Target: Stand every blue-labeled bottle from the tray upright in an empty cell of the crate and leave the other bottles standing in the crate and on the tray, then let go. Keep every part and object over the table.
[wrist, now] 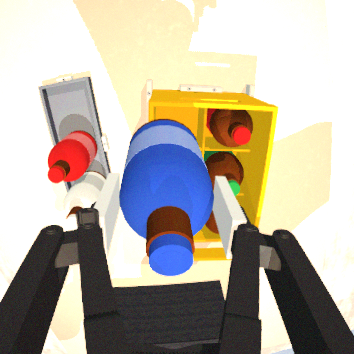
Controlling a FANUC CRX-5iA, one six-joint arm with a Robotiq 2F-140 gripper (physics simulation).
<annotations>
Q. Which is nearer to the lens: the red-capped brown bottle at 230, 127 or the blue-labeled bottle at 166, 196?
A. The blue-labeled bottle.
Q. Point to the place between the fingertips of the gripper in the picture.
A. At 166, 190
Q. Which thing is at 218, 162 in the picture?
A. A green-capped brown bottle.
</annotations>
